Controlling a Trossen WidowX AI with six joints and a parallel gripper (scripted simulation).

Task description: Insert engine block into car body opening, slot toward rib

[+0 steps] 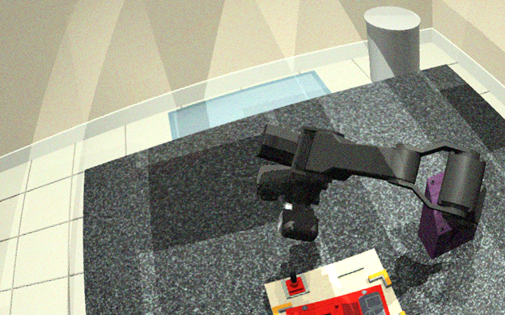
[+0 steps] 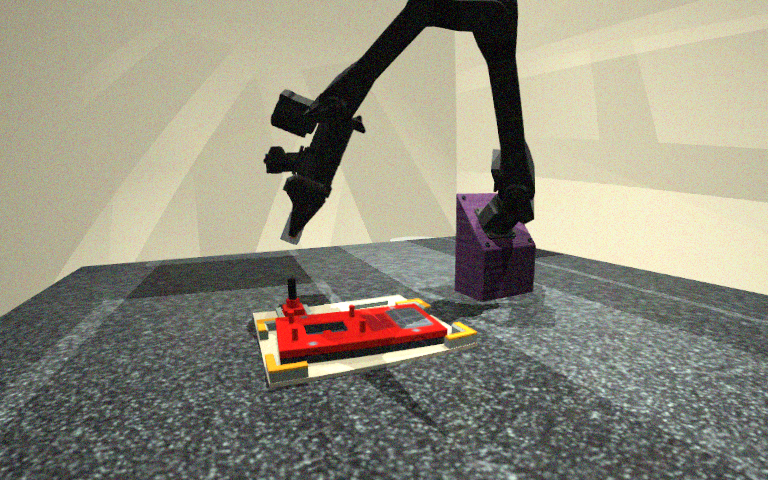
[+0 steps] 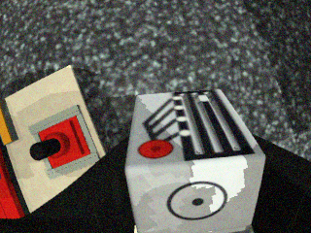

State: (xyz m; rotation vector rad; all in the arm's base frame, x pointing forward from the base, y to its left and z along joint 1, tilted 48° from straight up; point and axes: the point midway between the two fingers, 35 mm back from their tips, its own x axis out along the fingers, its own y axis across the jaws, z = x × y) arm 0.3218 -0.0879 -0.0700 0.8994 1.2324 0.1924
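Now: gripper tip 9 cm to the right of the black peg, 8 cm above it and 2 cm short of it. The rest, counted from my gripper tip: cream base plate 19 cm to the left, 10 cm below, 3 cm behind; then engine block 1 cm behind, 1 cm above.
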